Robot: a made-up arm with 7 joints.
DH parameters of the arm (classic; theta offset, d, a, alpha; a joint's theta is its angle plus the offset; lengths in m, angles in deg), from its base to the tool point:
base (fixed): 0 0 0 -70
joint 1: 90 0 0 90
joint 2: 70 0 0 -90
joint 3: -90 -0.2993 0.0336 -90
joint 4: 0 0 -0.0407 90
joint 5: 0 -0.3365 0 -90
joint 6: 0 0 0 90
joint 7: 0 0 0 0
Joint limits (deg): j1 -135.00..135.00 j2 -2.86..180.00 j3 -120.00..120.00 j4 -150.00..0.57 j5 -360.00..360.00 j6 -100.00..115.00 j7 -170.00..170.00
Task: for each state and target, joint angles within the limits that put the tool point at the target. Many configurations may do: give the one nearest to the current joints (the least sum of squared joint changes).
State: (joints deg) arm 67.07 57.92 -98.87 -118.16 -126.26 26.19 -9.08
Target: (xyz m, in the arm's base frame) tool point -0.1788 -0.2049 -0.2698
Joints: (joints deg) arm 53.18 35.79 -83.39 -120.06 -126.26 26.19 -9.08
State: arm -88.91 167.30 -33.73 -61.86 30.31 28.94 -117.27
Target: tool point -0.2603 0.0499 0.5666
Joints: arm -47.48 180.00 -11.48 -37.87 30.31 28.94 -117.27
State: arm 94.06 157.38 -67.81 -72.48 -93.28 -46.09 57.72
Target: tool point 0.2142 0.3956 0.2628
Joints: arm 81.75 180.00 -102.63 -84.49 -93.28 -46.09 57.72
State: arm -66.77 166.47 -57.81 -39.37 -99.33 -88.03 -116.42
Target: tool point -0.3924 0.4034 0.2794
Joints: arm -83.85 166.91 -65.24 -35.40 -99.33 -88.03 -116.42
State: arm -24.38 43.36 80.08 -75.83 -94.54 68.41 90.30
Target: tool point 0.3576 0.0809 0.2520
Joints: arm -66.21 22.17 24.49 -105.46 -94.54 68.41 90.30
